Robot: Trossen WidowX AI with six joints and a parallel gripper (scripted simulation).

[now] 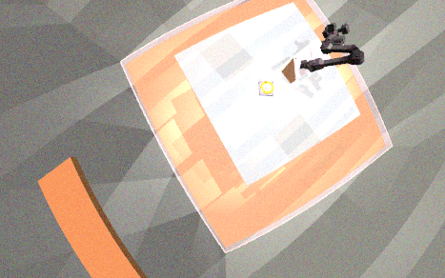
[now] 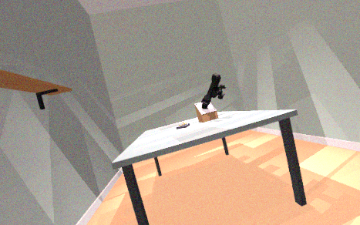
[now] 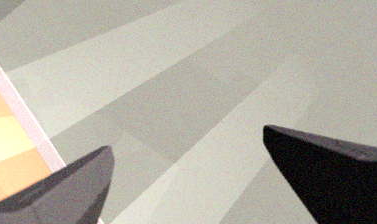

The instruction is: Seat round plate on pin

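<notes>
My gripper tip is now 65 cm short of the grey square base, 21 cm to the right of it and 28 cm above it.
</notes>
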